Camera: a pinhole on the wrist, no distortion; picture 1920 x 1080 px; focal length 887.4 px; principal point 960.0 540.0 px. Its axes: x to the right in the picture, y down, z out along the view. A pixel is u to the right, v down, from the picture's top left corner.
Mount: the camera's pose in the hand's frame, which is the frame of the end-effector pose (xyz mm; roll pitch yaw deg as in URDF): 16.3 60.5 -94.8 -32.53 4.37 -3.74
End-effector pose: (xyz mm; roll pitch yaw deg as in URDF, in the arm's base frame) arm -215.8 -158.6 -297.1 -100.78 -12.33 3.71
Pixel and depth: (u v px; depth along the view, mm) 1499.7 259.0 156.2
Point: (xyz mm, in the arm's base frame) -73.5 -112.4 -372.4
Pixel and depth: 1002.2 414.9 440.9
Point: -91.6 107.0 -567.9
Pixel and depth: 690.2 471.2 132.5
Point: -199.2 -156.2 -424.0
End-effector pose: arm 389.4 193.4 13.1 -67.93 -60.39 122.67
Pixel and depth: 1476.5 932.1 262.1
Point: 89.7 371.5 61.1
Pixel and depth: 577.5 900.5 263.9
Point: 136.1 246.1 -169.4
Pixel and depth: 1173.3 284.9 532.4
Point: -74.2 42.8 166.4
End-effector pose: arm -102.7 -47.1 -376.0 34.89 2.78 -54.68
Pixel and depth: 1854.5 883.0 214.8
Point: 191.3 -159.0 -236.2
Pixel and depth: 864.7 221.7 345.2
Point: -115.8 -88.7 -78.5
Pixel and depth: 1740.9 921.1 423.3
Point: 370.9 -260.4 -49.0
